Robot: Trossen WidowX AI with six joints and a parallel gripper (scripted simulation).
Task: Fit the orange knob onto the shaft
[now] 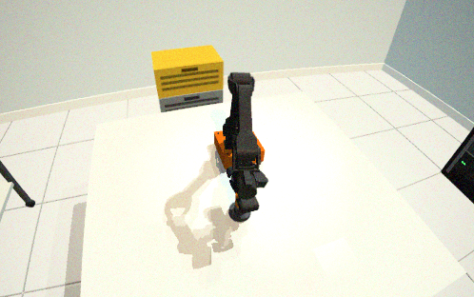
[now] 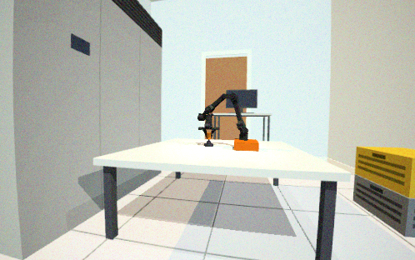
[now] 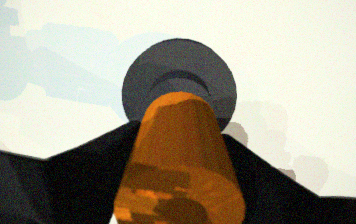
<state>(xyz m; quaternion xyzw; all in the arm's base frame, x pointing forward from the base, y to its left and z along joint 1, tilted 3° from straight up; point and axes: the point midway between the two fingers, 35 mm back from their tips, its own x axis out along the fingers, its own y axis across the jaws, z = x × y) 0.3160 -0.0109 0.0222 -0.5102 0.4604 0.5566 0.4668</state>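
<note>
Right now my gripper tip is 2 cm below the orange knob. Also, from my gripper tip: round pedestal: 4 cm below.
</note>
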